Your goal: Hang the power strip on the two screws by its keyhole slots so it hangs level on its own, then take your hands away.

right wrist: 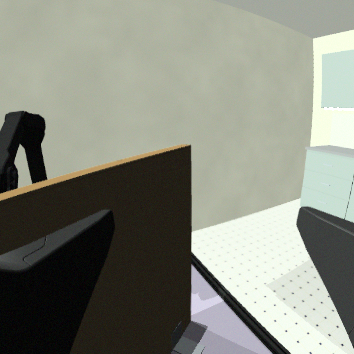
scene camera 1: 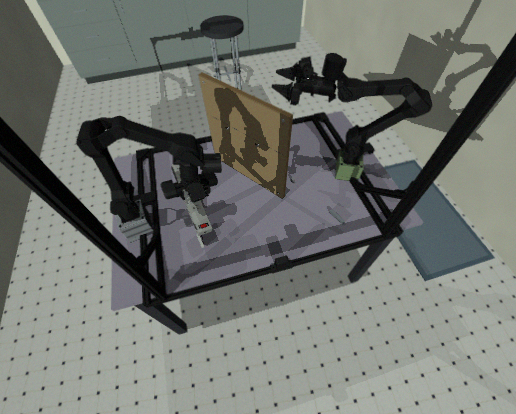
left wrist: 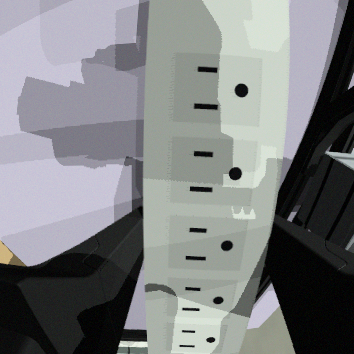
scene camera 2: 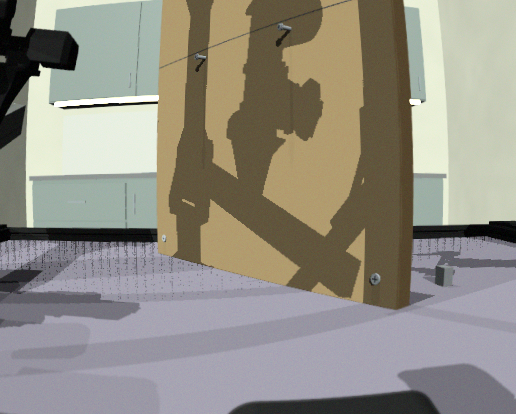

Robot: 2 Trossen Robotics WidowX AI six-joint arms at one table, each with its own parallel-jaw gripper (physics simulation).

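Pixels of known places: left gripper, between the fingertips: [scene camera 1: 190,197] [left wrist: 203,216]; right gripper, between the fingertips: [right wrist: 207,218] [scene camera 1: 273,78]; left arm's base, origin of its link: [scene camera 1: 129,213]; right arm's base, origin of its link: [scene camera 1: 351,158].
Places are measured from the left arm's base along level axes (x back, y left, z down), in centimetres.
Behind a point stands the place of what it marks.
Note:
The long pale power strip [scene camera 1: 198,212] {x -23.6, y -12.9, z -2.9 cm} [left wrist: 200,125] {x -24.0, y -9.5, z -3.6 cm} is held over the left part of the table, its red-switch end toward the front. My left gripper [scene camera 1: 193,194] {x -23.2, y -5.1, z -3.1 cm} [left wrist: 203,216] {x -23.2, y -5.1, z -3.1 cm} is shut across its sides; the socket face shows in the left wrist view. Its keyhole slots are hidden. The wooden board [scene camera 1: 276,172] {x -57.0, y -9.0, z -3.8 cm} [scene camera 2: 325,180] {x -55.1, y -5.1, z 0.8 cm} [right wrist: 150,200] {x -47.9, y 14.0, z -25.6 cm} stands upright. Two screws, one [scene camera 1: 226,128] {x -45.5, y 12.0, z -14.0 cm} [scene camera 2: 200,57] {x -46.0, y 11.9, z -13.6 cm} and another [scene camera 1: 257,144] {x -52.9, y -0.7, z -13.1 cm} [scene camera 2: 284,27] {x -52.6, y -1.8, z -13.6 cm}, stick out of its front, apart from the strip. My right gripper [scene camera 1: 276,81] {x -64.1, y 8.9, z -31.3 cm} [right wrist: 207,218] {x -64.1, y 8.9, z -31.3 cm} is open and empty, high behind the board at the right.
A small white bar [scene camera 1: 201,240] {x -20.9, y -17.5, z 8.6 cm} lies on the table by the strip's front end. A grey bar [scene camera 1: 336,215] {x -74.0, y -30.0, z 9.4 cm} lies at the table's right. A small grey block [scene camera 2: 444,275] {x -66.8, y -6.6, z 9.5 cm} stands beside the board. Black frame rails edge the table. A stool [scene camera 1: 222,26] stands behind.

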